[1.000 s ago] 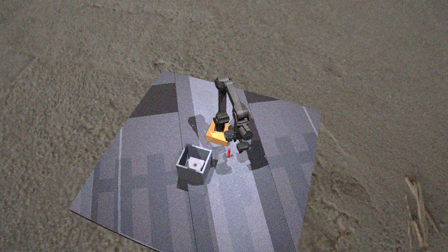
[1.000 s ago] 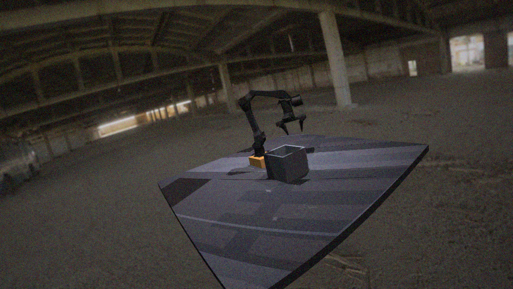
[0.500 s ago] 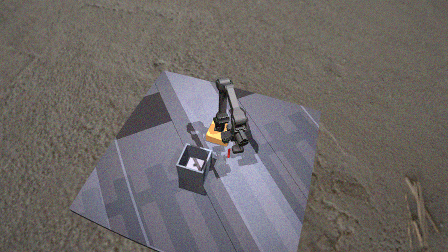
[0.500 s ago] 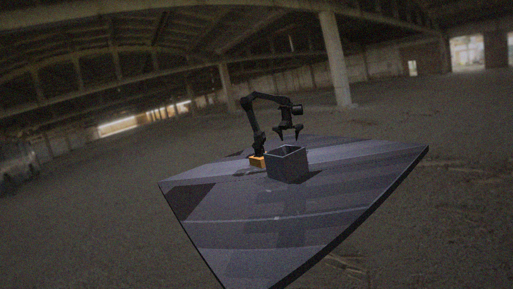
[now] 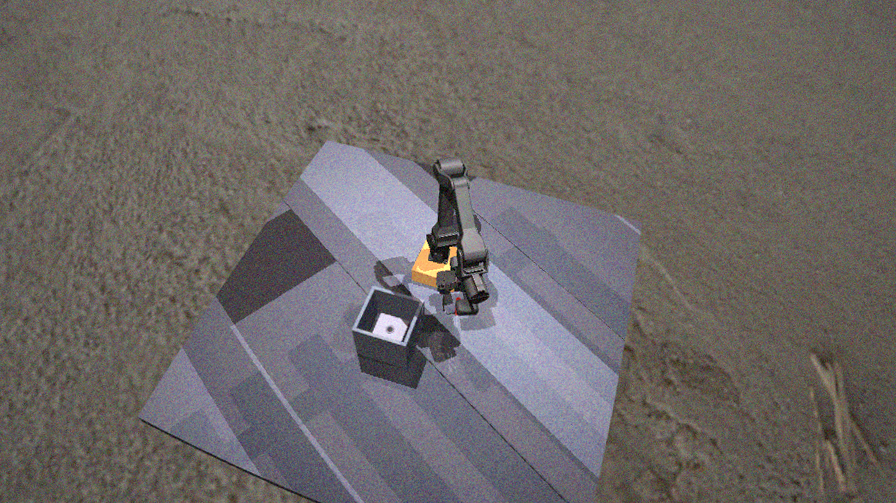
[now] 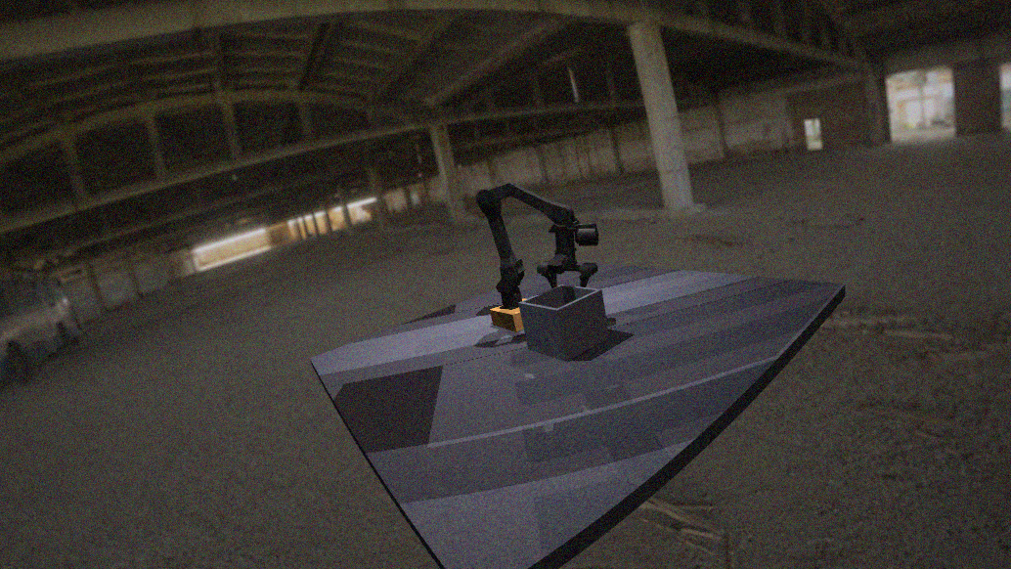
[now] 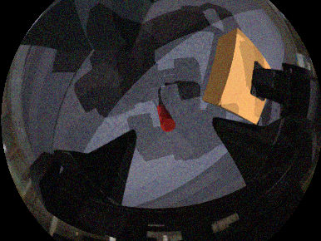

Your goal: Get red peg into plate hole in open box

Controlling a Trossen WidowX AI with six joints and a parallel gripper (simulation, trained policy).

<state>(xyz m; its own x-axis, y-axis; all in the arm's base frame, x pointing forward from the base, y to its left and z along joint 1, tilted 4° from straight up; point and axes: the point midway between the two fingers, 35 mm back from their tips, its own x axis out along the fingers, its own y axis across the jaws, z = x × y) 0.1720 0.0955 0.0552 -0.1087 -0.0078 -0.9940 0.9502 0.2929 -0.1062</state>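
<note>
Now: gripper tip 30 mm above the red peg, 10 mm to the left of it and 10 mm short of it. From my gripper tip the other things lie so: plate: 190 mm to the right, 140 mm ahead, 20 mm below.
</note>
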